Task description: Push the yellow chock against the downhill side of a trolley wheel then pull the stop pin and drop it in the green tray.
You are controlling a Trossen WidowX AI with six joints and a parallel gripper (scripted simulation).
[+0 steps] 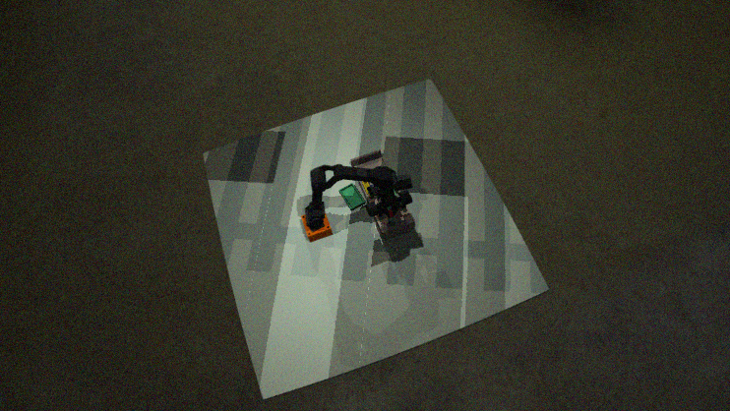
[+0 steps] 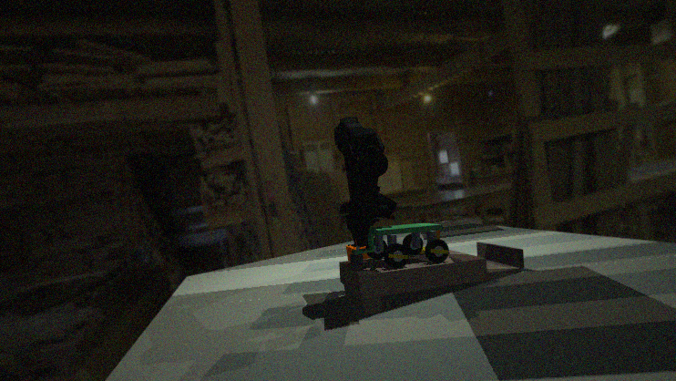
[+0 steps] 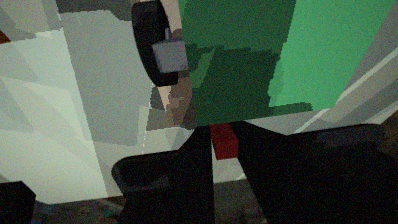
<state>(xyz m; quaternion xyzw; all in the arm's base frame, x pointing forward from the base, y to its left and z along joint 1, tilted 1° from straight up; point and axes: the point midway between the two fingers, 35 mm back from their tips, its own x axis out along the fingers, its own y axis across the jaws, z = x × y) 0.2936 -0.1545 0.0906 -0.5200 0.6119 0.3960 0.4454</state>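
The yellow chock is 1 cm behind my gripper tip, 22 cm to the left of it and 5 cm below it. Round my gripper tip: ramp (4 cm ahead, 11 cm to the left, 8 cm below); trolley (4 cm ahead, 11 cm to the left, 2 cm below); red-headed stop pin (right at my gripper tip).
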